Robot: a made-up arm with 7 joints.
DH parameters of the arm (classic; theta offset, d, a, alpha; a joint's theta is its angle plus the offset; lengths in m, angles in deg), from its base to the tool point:
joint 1: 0 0.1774 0 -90
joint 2: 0 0 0 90
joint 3: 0 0.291 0.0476 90
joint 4: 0 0 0.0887 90
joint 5: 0 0.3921 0 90
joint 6: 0 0 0.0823 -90
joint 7: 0 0.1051 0 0
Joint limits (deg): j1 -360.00..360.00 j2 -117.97..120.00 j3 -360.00..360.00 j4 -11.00..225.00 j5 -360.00..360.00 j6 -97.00..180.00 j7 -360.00..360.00
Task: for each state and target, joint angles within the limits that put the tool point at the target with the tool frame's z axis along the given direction. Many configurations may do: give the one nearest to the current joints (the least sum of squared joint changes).
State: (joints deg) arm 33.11 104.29 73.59 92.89 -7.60 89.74 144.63
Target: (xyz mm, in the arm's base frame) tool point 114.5 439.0 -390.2 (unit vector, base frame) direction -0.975 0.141 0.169
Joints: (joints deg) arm 39.96 120.00 32.66 131.96 31.36 91.62 144.63
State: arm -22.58 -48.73 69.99 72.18 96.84 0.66 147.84
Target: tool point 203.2 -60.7 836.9 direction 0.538 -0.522 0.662
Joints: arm -48.90 -26.55 28.48 108.35 94.37 -23.97 147.84
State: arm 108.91 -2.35 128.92 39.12 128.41 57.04 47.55
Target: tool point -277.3 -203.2 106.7 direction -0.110 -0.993 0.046
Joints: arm 79.73 24.33 120.53 17.67 108.59 61.56 47.55
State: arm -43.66 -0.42 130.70 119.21 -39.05 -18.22 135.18
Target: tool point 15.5 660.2 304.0 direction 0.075 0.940 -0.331
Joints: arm -63.95 -31.75 135.26 85.75 -51.09 -20.11 135.18
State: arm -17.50 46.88 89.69 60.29 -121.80 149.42 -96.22
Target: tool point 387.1 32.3 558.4 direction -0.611 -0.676 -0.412
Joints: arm -48.44 34.23 109.17 106.51 -81.46 180.00 -96.22
